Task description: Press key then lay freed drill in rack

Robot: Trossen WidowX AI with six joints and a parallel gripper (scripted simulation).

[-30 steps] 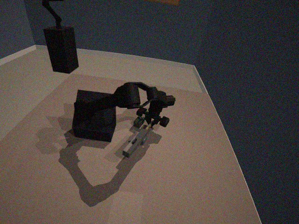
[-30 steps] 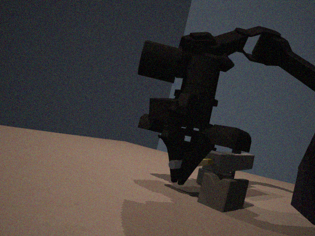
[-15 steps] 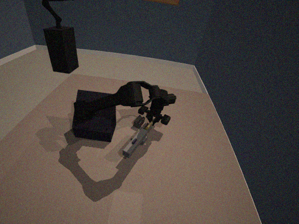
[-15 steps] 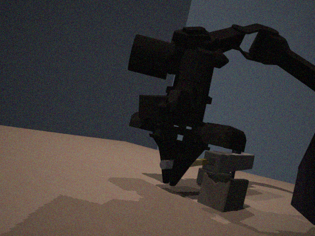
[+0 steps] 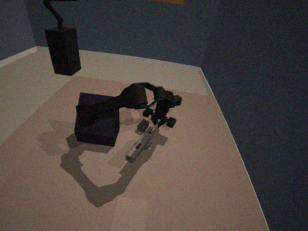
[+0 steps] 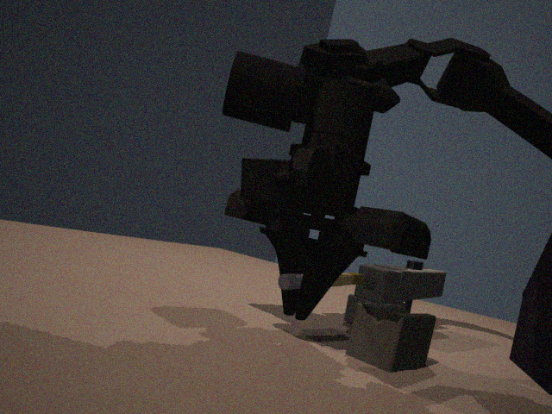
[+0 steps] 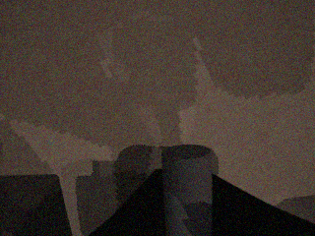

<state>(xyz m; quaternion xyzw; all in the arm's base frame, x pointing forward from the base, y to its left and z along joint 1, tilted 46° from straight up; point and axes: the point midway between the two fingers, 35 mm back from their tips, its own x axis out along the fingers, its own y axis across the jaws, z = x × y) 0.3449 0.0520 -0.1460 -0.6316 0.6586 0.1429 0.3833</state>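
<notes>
My gripper tip is now 4 cm to the left of the drill, 4 cm below it and 1 cm past it. Round my gripper tip: rack (8 cm behind, 1 cm to the right, 1 cm above); then dark key (21 cm to the right, 7 cm behind, 4 cm above); then grey housing block (19 cm to the right, 7 cm behind, 4 cm above).
</notes>
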